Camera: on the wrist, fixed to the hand. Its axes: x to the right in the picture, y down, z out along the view.
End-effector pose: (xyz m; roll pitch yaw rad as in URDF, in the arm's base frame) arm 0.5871 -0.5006 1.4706 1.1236 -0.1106 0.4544
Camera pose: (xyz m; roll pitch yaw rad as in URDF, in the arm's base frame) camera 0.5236 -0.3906 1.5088 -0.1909 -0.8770 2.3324
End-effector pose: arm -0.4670 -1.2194 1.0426 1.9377 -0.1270 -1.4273
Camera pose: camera -0.4117 -1.1917 1.1599 -2.0361 -1.2903 2.2985
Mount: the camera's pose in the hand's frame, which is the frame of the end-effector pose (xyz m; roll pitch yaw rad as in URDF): -0.0045 0.0899 -0.0974 0.1405 0.2115 1.6808
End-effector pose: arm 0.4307 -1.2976 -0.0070 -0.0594 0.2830 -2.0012
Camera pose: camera 0.5208 -1.3027 -0.1042 0.4362 0.2286 -0.2469
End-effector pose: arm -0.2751 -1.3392 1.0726 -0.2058 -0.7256 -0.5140
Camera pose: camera -0.1788 -1.3153 0.9845 -0.6251 0.3828 0.8529
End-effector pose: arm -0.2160 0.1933 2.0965 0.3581 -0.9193 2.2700
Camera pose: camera -0.3354 0.1514 2.0567 -0.8100 -0.0020 -2.2618
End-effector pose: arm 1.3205 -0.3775 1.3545 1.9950 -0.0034 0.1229
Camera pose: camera 1.3093 -0.3267 1.4765 -2.5478 -1.3324 -1.9354
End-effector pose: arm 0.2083 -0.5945 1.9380 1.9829 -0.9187 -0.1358
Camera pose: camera 0.1172 -0.5283 2.0081 -1.5933 -0.5306 -3.0471
